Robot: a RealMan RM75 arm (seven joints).
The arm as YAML. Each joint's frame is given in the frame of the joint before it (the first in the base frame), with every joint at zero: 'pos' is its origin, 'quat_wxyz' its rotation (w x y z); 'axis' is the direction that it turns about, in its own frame. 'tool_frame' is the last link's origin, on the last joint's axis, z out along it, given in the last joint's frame.
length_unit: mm
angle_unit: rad
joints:
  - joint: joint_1
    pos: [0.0, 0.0, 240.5]
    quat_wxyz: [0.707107, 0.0, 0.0, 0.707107]
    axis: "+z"
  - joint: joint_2
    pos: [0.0, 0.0, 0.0]
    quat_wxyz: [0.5, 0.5, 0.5, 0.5]
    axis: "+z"
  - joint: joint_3
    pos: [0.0, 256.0, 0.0]
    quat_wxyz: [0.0, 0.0, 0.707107, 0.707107]
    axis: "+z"
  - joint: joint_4
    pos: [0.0, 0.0, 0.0]
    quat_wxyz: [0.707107, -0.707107, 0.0, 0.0]
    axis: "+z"
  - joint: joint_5
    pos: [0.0, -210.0, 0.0]
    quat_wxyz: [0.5, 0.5, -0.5, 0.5]
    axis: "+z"
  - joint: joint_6
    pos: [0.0, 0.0, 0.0]
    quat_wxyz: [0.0, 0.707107, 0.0, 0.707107]
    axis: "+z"
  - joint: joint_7
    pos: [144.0, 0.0, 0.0]
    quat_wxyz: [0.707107, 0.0, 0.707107, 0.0]
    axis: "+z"
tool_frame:
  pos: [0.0, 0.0, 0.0]
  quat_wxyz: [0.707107, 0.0, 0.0, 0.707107]
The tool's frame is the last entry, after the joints.
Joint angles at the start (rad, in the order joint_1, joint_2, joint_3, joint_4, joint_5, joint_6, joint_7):
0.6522, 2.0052, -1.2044, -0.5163, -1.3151, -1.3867, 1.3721
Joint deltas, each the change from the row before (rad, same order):
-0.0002, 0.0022, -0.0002, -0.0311, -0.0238, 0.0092, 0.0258
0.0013, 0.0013, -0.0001, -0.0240, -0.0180, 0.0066, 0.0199
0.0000, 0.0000, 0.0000, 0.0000, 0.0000, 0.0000, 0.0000
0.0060, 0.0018, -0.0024, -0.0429, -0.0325, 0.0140, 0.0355
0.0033, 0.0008, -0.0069, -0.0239, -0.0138, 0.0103, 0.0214
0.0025, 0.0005, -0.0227, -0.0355, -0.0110, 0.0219, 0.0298
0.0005, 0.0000, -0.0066, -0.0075, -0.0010, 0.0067, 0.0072
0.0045, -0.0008, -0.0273, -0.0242, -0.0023, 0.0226, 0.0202
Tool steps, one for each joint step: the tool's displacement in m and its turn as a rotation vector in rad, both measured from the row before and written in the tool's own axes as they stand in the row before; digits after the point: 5 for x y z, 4 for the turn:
-0.00329, -0.00007, 0.00230, -0.0030, 0.0168, -0.0068
-0.00318, -0.00014, 0.00194, -0.0026, 0.0125, -0.0067
0.00000, 0.00000, 0.00000, 0.0000, 0.0000, 0.0000
-0.00666, -0.00046, 0.00436, -0.0043, 0.0242, -0.0159
-0.00370, -0.00006, 0.00286, -0.0020, 0.0135, -0.0071
-0.00466, 0.00040, 0.00484, -0.0011, 0.0202, -0.0105
-0.00097, 0.00001, 0.00120, 0.0009, 0.0043, -0.0013
-0.00357, 0.00062, 0.00515, -0.0014, 0.0170, -0.0104

